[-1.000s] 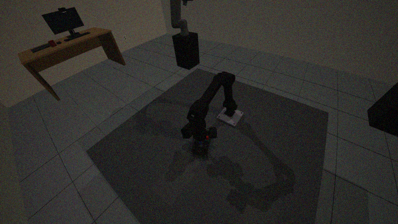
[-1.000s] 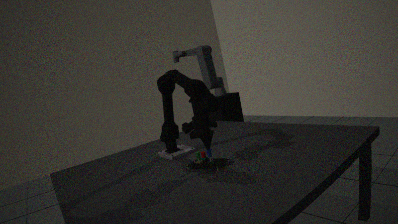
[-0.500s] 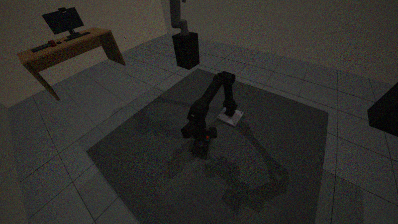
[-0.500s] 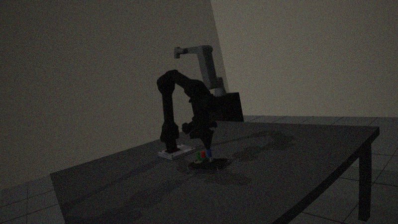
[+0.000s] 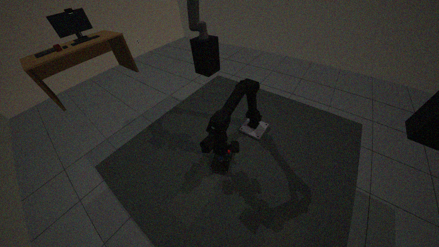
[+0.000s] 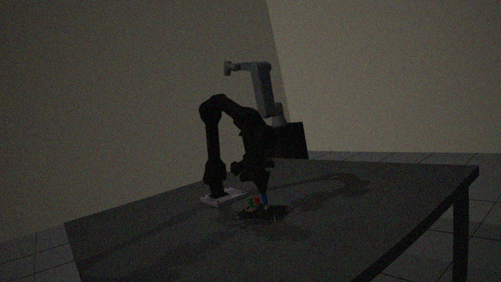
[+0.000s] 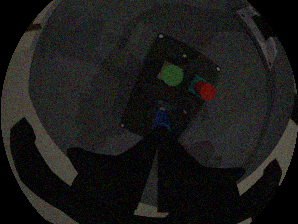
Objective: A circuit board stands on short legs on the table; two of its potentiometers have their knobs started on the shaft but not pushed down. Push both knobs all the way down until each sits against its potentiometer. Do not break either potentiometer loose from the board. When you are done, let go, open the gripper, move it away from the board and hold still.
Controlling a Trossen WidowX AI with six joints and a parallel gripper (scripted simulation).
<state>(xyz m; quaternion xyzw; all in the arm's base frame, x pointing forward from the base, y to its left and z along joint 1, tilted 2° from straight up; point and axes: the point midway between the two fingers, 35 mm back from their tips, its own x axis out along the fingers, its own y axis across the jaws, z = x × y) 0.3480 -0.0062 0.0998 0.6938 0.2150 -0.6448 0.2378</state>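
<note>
Now: gripper tip 20 mm above the blue knob. Round my gripper tip: green knob 40 mm behind, 30 mm to the right, 20 mm below.
</note>
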